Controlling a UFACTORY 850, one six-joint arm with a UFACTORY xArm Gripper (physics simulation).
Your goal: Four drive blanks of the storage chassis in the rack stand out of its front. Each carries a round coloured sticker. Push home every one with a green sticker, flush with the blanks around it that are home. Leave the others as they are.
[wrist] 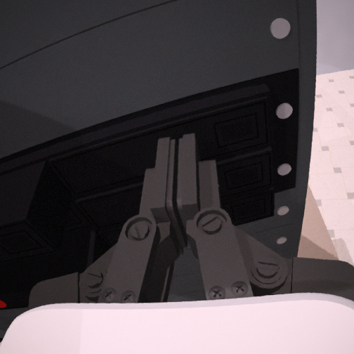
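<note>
My gripper (183, 159) is shut and empty, with its fingertips in front of the upper blank (237, 127) of the right-hand column. Whether the tips touch it cannot be told. Below that blank are a second blank (245, 176) and a third blank (251, 208), partly hidden by the fingers. At the left, a dark blank (20, 195) stands out from the front. A red sticker (2, 303) shows at the lower left edge, cut off by the frame. No green sticker shows. The front is very dark, and the fingers hide part of it.
The dark rack panel (125, 75) spans the top. The rack's right rail (306, 100) carries several round light discs, such as the upper disc (280, 28). Beyond it is the tiled floor (332, 150). The white gripper housing (180, 327) covers the bottom of the view.
</note>
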